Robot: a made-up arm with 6 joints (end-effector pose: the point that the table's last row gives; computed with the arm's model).
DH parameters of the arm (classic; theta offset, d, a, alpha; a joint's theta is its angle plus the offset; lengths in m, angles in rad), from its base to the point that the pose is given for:
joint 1: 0 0.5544 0 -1.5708
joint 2: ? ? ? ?
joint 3: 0 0 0 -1.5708
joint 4: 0 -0.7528 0 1.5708
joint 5: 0 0.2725 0 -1.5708
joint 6: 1.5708 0 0 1.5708
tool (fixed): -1.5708 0 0 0
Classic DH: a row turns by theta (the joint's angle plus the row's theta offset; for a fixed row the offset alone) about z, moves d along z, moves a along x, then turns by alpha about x.
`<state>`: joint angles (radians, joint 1 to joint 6).
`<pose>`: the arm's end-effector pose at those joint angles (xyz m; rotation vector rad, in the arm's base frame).
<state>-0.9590 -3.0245 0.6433 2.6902 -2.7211 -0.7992</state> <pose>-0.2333 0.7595 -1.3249 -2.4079 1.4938 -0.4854</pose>
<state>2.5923 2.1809 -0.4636 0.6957 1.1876 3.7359</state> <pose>-0.3817 0.4789 -0.7648 -0.6750 1.9517 -0.1090</pose>
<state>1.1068 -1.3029 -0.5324 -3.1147 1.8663 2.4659</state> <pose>-0.6072 -0.6047 1.4462 -0.0389 1.2117 0.5752</pose>
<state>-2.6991 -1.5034 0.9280 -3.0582 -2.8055 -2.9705</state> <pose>1.8882 0.5942 1.1572 1.3208 0.3909 -2.3101</pose>
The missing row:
joint 2: -1.5708 0 1.408 3.1416
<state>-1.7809 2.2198 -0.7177 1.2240 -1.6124 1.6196</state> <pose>-0.1816 -0.4076 -0.7001 0.5318 0.1598 2.8793</pose>
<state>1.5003 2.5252 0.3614 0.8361 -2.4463 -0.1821</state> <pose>0.2217 0.5467 -1.3318 2.0593 -0.4678 1.2439</pose>
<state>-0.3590 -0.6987 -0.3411 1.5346 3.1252 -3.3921</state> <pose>-0.2804 0.0947 2.1511 0.0903 2.0999 1.5863</pose>
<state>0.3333 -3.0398 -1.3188 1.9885 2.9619 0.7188</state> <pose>-0.5105 -0.0598 -0.1393 0.9324 1.4002 -0.4916</pose>
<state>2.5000 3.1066 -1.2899 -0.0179 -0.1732 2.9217</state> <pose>0.3072 0.1106 -0.1357 -0.2618 -1.4187 -0.3604</pose>
